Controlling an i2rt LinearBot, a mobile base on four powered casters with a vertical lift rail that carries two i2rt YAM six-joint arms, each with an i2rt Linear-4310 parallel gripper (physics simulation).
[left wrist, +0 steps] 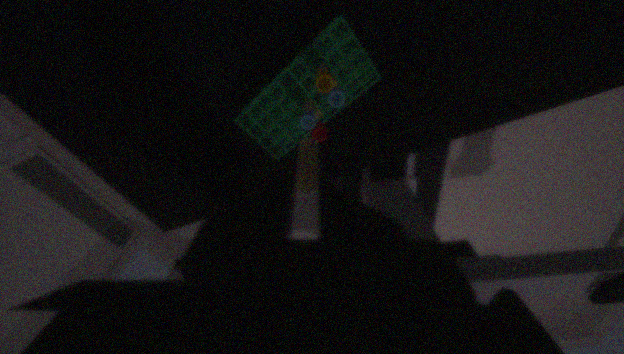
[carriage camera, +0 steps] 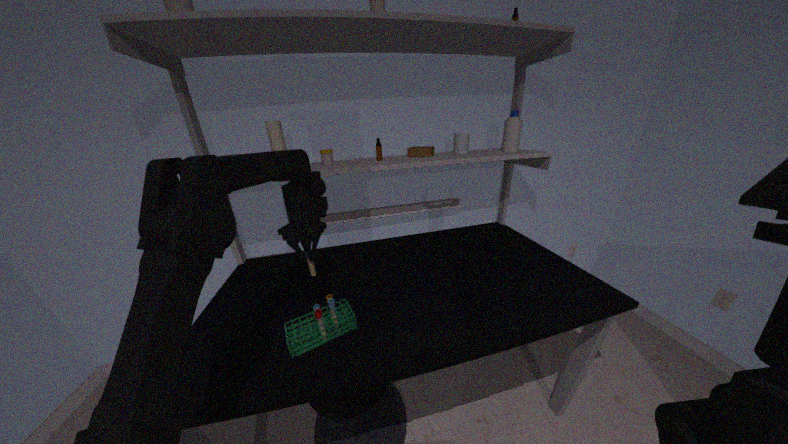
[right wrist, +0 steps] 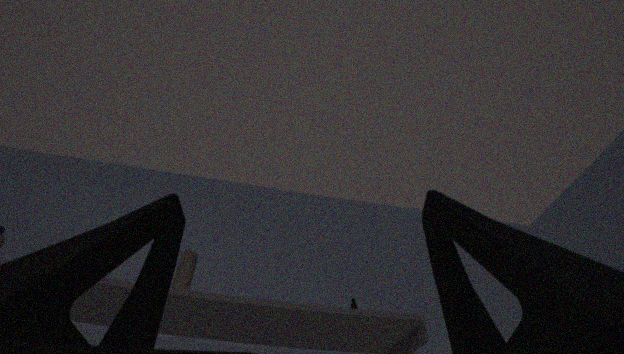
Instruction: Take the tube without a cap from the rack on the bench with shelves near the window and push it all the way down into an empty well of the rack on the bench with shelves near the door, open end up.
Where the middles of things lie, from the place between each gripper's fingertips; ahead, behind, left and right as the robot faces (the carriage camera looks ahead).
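Right gripper 33 cm above the uncapped tube [left wrist: 304, 217], 38 cm short of it and 57 cm to the right of it. Green rack [carriage camera: 307, 337]: 56 cm below my right hand, 37 cm ahead of it, 58 cm to the left of it.
My left hand is right at the uncapped tube. Green rack, from my left hand: 24 cm below, 1 cm to the left, 1 cm behind.
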